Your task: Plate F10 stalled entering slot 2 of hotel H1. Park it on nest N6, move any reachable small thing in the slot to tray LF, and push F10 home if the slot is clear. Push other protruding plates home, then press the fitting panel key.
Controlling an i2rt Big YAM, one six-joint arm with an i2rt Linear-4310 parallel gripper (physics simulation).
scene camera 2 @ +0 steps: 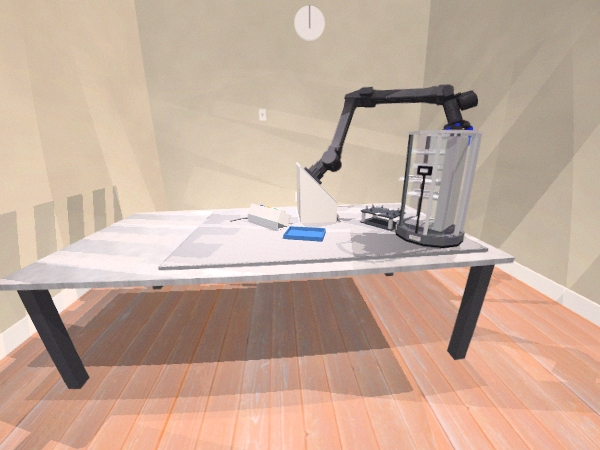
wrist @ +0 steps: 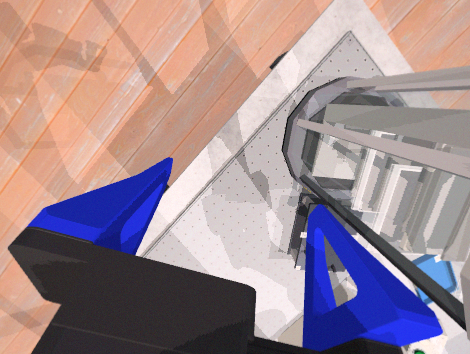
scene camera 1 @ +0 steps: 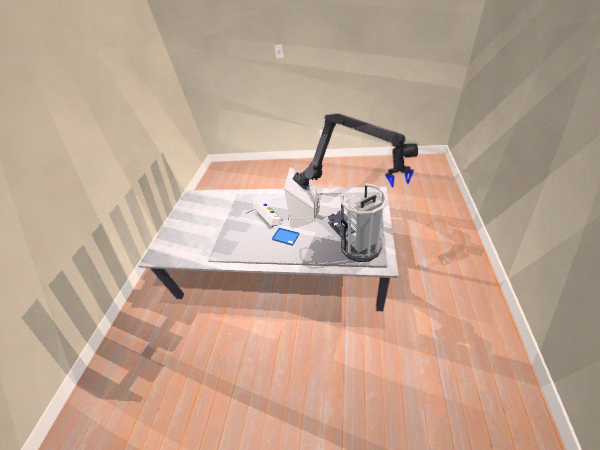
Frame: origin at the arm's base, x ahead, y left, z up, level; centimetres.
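Seen in the pictures: gripper, fingertip midpoint: (wrist: pixel 245 188) (scene camera 1: pixel 400 185); arm's base, link origin: (scene camera 2: pixel 311 177) (scene camera 1: pixel 300 181).
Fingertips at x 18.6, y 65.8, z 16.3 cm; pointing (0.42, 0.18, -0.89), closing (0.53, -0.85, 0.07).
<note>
Pixels of each thing's top centre, then the offset from my fingertips to it. "pt": a spot on its surface instead.
- hotel, top centre: (scene camera 2: pixel 443 126) (scene camera 1: pixel 363 194) dz +6.0, dx +17.6, dy -18.7 cm
- pale plate, surface spot: (scene camera 2: pixel 406 178) pt dz -12.4, dx +18.3, dy -30.2 cm
- blue tray, top centre: (wrist: pixel 435 279) (scene camera 2: pixel 305 231) (scene camera 1: pixel 285 235) dz -33.7, dx +18.0, dy -68.2 cm
- key panel, top centre: (scene camera 2: pixel 268 206) (scene camera 1: pixel 267 209) dz -27.0, dx +2.1, dy -86.0 cm
- black handle, surface spot: (scene camera 1: pixel 369 201) pt dz +2.6, dx +18.6, dy -15.2 cm
My gripper (scene camera 1: pixel 400 183) (scene camera 2: pixel 459 134) (wrist: pixel 245 188) is open and empty, high beyond the hotel's top; the hotel partly hides it in scene camera 2. The hotel (scene camera 1: pixel 369 232) (scene camera 2: pixel 446 185) stands upright at the table's right end. Pale plates or shelves show inside it, and one pale plate (scene camera 2: pixel 406 178) sticks out on the left side in scene camera 2. Plate labels, slot numbers and any small thing in a slot cannot be made out. A dark nest stand (scene camera 1: pixel 336 223) (scene camera 2: pixel 381 212) (wrist: pixel 298 235) is beside the hotel. The blue tray (scene camera 1: pixel 285 236) (scene camera 2: pixel 304 233) (wrist: pixel 434 275) lies left of it.
The key panel (scene camera 1: pixel 268 215) (scene camera 2: pixel 268 216) with coloured keys is left of the white arm mount (scene camera 1: pixel 301 205) (scene camera 2: pixel 317 202). Hotel posts (wrist: pixel 390 145) cross the right of the wrist view. A black handle (scene camera 1: pixel 369 201) tops the hotel.
</note>
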